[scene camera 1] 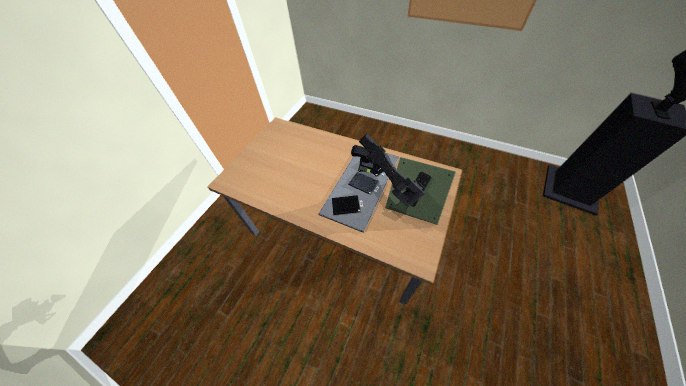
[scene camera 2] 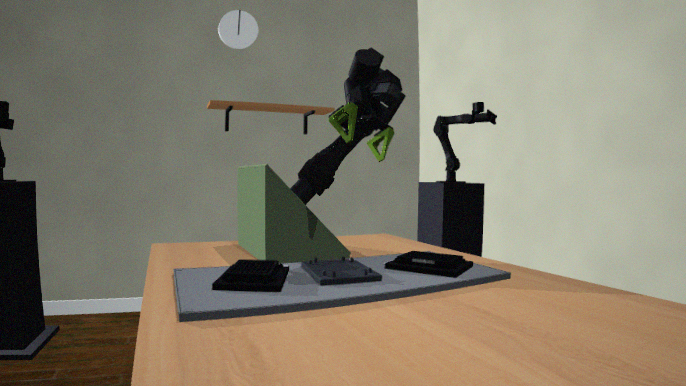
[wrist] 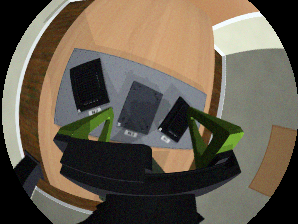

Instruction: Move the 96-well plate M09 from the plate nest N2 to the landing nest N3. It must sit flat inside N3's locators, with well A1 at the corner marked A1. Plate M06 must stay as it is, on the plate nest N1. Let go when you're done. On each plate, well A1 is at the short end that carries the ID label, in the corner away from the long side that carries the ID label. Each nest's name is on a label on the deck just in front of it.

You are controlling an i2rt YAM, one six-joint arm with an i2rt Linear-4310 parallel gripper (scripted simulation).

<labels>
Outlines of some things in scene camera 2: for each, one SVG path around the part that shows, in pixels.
My gripper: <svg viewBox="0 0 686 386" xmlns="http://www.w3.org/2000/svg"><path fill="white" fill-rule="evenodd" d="M348 93L346 97L347 105L342 105L328 116L329 122L347 144L353 140L354 131L357 128L365 134L365 137L371 135L374 129L380 129L374 135L374 138L367 142L367 145L376 159L381 162L385 159L388 146L394 135L394 129L388 125L388 121L383 115L358 98L350 101ZM384 140L382 152L380 155L377 146L379 146L379 143Z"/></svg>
A black 96-well plate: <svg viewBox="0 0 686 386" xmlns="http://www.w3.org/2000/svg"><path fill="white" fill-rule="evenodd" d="M396 263L398 263L398 259L401 259L401 264L443 269L444 264L447 264L447 269L453 269L454 264L458 266L462 263L463 256L410 251L397 256Z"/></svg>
A black 96-well plate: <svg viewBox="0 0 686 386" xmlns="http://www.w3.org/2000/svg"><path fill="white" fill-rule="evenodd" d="M224 281L228 282L228 276L231 276L232 282L263 283L263 277L267 278L267 283L272 283L280 264L278 260L239 259L225 273Z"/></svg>
</labels>
